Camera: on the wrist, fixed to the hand. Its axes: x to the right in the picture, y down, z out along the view.
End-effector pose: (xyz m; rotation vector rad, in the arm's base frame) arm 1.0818 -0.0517 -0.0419 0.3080 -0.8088 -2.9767
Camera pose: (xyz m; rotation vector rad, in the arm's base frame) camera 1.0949 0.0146 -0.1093 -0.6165 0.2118 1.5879
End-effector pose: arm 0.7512 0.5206 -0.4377 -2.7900 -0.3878 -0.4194
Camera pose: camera 0.7107 0.5947 -0.3932 1.8439 2.3973 0.7074
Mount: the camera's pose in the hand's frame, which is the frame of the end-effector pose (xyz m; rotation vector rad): -0.0068 -0.0914 -0.0266 -0.0496 0.0419 -1.5619
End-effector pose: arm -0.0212 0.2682 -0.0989 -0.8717 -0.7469 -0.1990
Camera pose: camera -0.0535 0.1884 -0.0576 -0.1456 -1.2497 -1.6038
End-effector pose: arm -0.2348 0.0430 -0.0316 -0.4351 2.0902 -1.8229
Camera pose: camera -0.2394 0.0574 0.0626 1.5979 -1.1164 1.4455
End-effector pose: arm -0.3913 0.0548 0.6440 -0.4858 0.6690 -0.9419
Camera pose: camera -0.4652 0.0117 0.6863 -1.0637 0.2373 -2.3919
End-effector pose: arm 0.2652 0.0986 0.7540 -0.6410 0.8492 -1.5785
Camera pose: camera 0.1919 0.1156 0.8127 1.3505 -0.2725 2.6519
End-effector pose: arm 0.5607 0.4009 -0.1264 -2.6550 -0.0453 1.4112
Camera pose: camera 0.5822 0.4881 -0.0940 -1.6129 -1.6512 0.6918
